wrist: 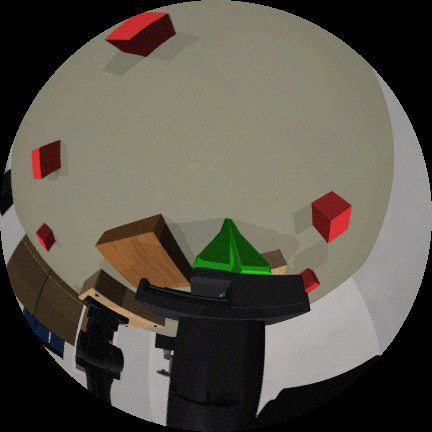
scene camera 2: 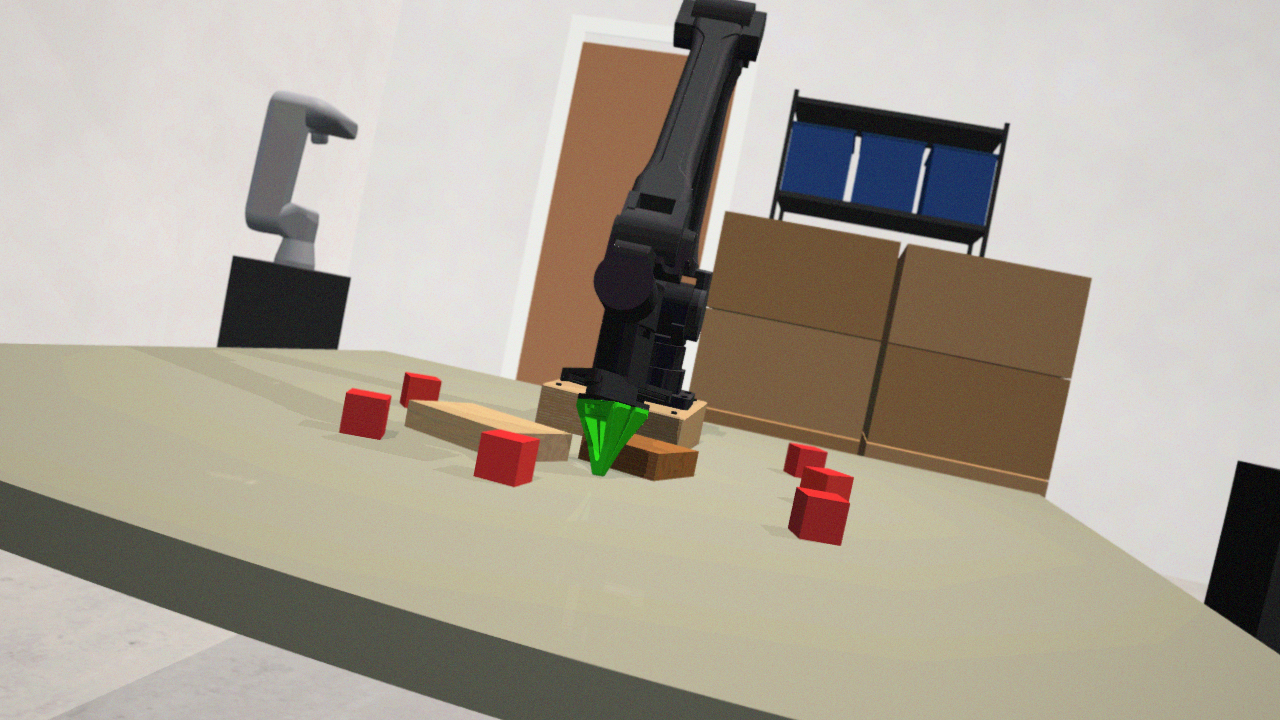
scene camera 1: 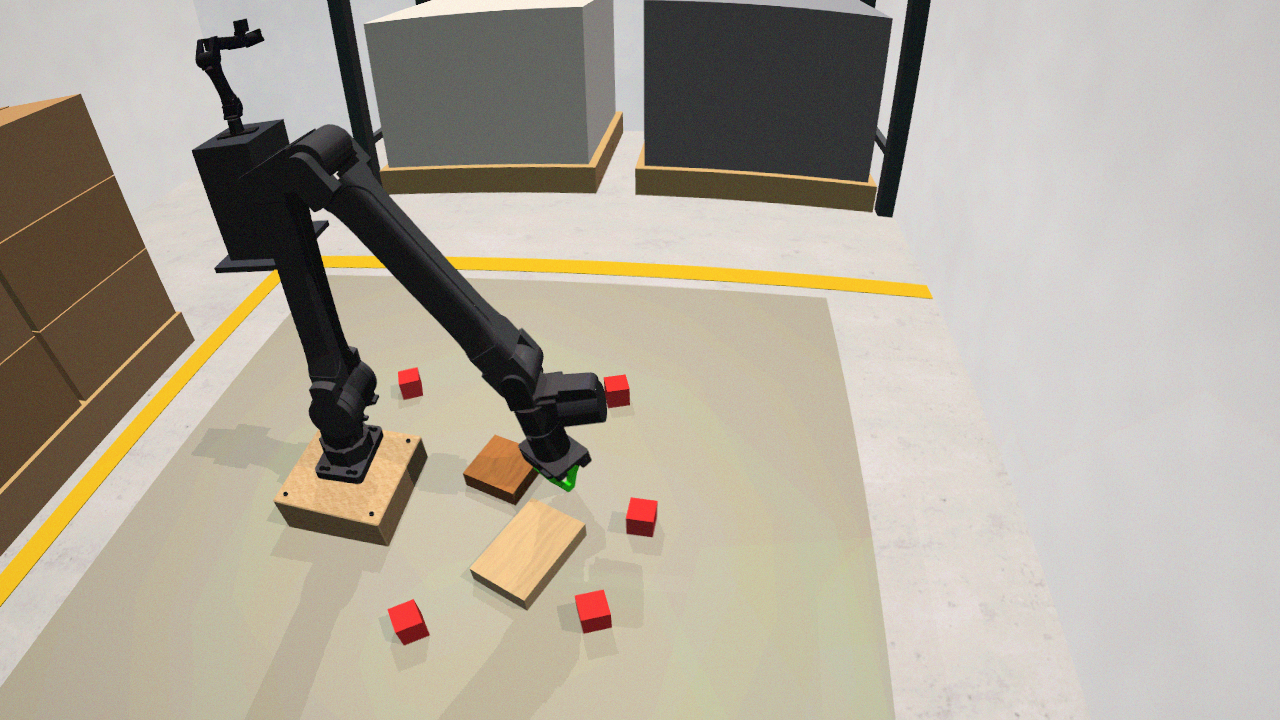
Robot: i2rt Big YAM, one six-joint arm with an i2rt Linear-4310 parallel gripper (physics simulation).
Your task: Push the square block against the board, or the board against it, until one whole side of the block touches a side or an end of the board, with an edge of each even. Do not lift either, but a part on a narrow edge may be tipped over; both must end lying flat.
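Frame: origin at the arm's base, x left, y back, z up, level; millimetres.
Where they show: gripper, fingertip midpoint: [wrist: 226, 222] [scene camera 2: 598, 475] [scene camera 1: 570, 489]; arm's base, origin of the base link: [wrist: 104, 309] [scene camera 1: 351, 455].
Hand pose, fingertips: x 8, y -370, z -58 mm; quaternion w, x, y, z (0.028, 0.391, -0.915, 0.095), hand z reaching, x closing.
Things, the pixels of their top centre, and the offset from my fingertips.
- square block, middle of its top: [scene camera 2: 642, 442] [wrist: 140, 268] [scene camera 1: 503, 462] dx +24, dy +111, dz +28 mm
- board, middle of its top: [scene camera 2: 490, 416] [scene camera 1: 528, 546] [wrist: 249, 296] dx -136, dy +45, dz +28 mm
The square block [scene camera 1: 494, 466] [scene camera 2: 672, 463] [wrist: 144, 258], dark brown wood, lies flat near the arm's base. The board [scene camera 1: 529, 550] [scene camera 2: 478, 424] [wrist: 278, 269], pale wood, lies flat nearer the camera in scene camera 1, turned at an angle to the block. A narrow gap shows between their nearest corners. My gripper [scene camera 1: 567, 488] [scene camera 2: 599, 472] [wrist: 226, 222] is shut and empty, its green fingers pointing down. Its tip is low, close to the table, beside the block and beyond the board's far end in scene camera 1. The hand hides part of the block there, and most of the board in the wrist view.
Red cubes stand around the parts: one [scene camera 1: 641, 516] [scene camera 2: 506, 458] [wrist: 331, 216] right of the board, one [scene camera 1: 593, 611] [scene camera 2: 366, 413] near its near end, one [scene camera 1: 409, 622] [scene camera 2: 420, 389] farther left, one [scene camera 1: 616, 391] behind the wrist. The arm stands on a wooden base [scene camera 1: 299, 488] [wrist: 117, 300].
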